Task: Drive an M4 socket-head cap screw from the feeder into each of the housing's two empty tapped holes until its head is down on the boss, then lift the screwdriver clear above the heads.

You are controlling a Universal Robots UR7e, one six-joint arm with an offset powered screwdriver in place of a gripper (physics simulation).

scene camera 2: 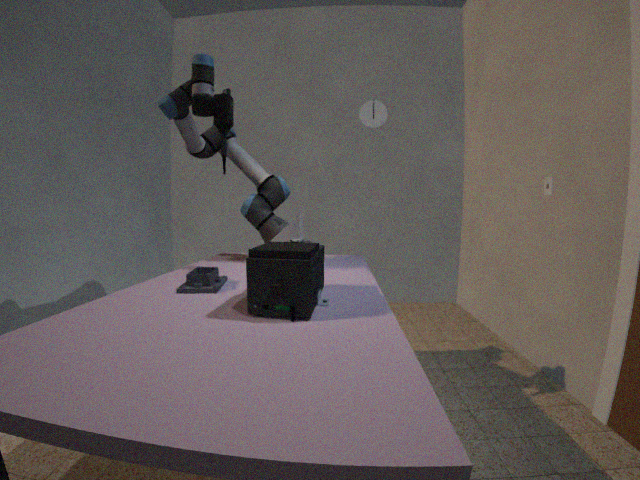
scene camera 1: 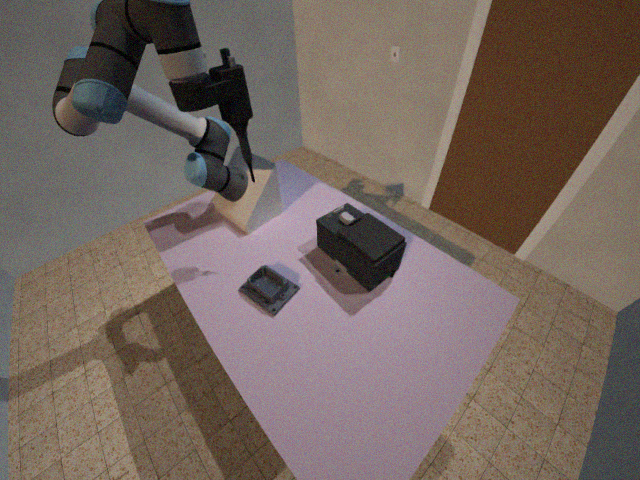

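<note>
My gripper, a black powered screwdriver (scene camera 1: 253,178) (scene camera 2: 224,171), points nearly straight down, its thin bit high above the table and apart from the feeder and housing. It has no fingers; whether a screw sits on its tip is too small to tell. The black box-shaped screw feeder (scene camera 1: 361,242) (scene camera 2: 284,279) stands on the table, with a small pale part on its top in scene camera 1. The dark grey housing (scene camera 1: 268,289) (scene camera 2: 202,277) lies flat beside it, with a raised rectangular rim on a square base. Its tapped holes and any screws are too small to make out.
The pink table top (scene camera 1: 361,382) (scene camera 2: 232,372) carries the feeder and housing. The arm's base joint (scene camera 1: 227,180) (scene camera 2: 268,226) is at the table's far end, by a tan and grey angled block (scene camera 1: 240,206) in scene camera 1. Walls stand behind and at the right.
</note>
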